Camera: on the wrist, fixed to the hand. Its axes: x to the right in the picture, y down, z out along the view.
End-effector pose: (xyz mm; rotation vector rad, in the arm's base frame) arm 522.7 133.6 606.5 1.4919 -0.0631 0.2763
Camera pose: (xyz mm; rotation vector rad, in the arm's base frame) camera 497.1 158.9 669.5 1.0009 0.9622 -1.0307
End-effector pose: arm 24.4 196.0 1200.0 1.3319 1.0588 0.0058
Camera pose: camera 43.2 230.5 1261.0 0.0662 1.7224 -1.0757
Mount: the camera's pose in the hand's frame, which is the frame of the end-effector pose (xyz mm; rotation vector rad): -7.8 68.4 -23.0 -0.1769 -0.0807 -1.5799
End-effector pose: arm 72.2 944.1 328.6 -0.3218 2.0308 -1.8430
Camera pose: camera 75.2 975.9 263.4 1.6621 -1.2363 1.3991
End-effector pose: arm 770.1 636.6 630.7 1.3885 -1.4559 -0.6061
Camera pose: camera 759.1 665.0 696.6 2.1846 -0.0341 -1.6717
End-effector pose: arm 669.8 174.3 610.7 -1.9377 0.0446 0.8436
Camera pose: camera 650.9 118.2 568.7 -1.4290 -1.4306 -0.1794
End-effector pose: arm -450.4 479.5 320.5 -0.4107 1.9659 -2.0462
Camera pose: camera -452.0 501.0 251.2 1.5675 -1.0809 1.3521
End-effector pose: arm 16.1 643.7 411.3 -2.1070 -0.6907 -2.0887
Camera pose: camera 21.0 572.0 421.8 0.8441 1.4312 1.2155
